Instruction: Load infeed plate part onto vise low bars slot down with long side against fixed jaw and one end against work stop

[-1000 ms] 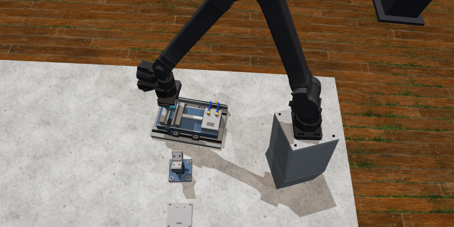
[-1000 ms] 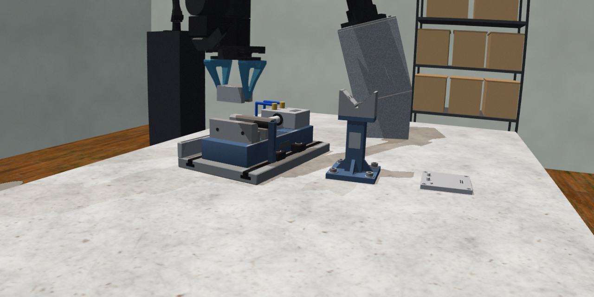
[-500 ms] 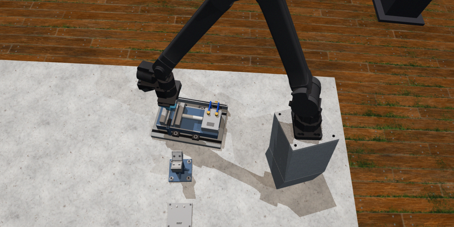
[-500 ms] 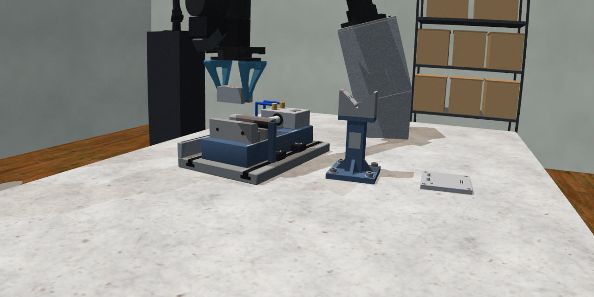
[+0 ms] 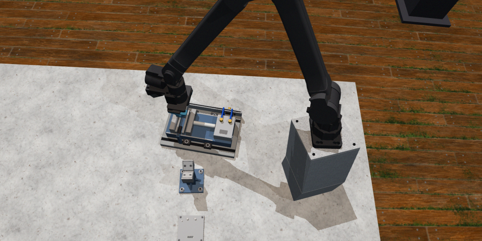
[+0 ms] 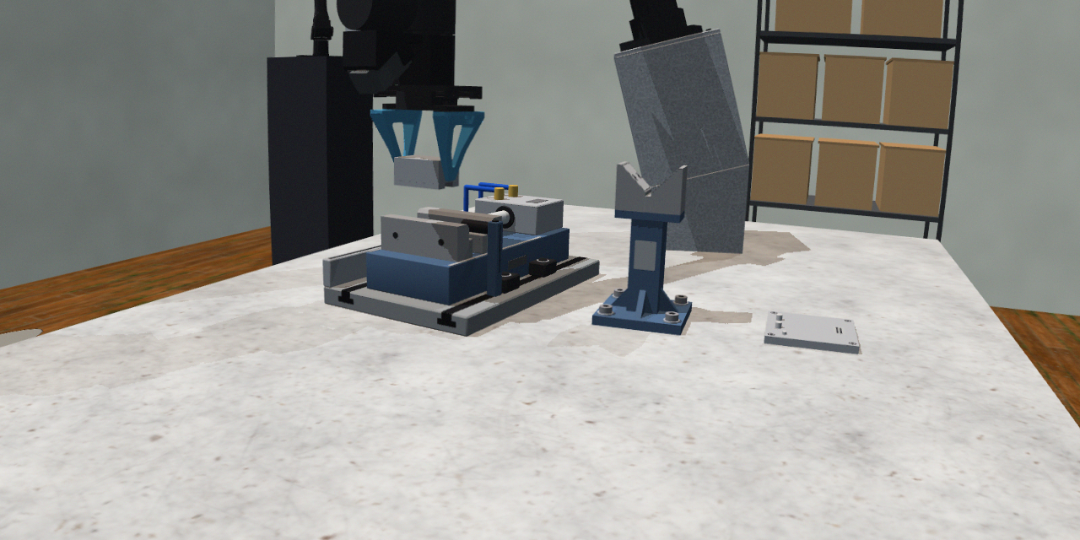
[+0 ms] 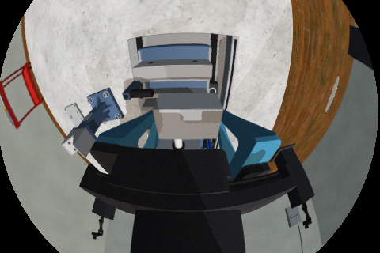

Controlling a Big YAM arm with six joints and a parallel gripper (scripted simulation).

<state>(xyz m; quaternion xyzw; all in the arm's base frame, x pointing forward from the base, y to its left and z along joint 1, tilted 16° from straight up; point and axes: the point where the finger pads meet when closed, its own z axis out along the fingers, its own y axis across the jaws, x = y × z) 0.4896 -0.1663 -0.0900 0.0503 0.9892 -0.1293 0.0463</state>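
My gripper is now 10 mm above the grey part. Also, from my hand: work stop 10 mm ahead, 70 mm to the left, 50 mm below; then moving jaw 30 mm behind, 20 mm to the left, 70 mm below; then fixed jaw 30 mm ahead, 20 mm to the left, 70 mm below.
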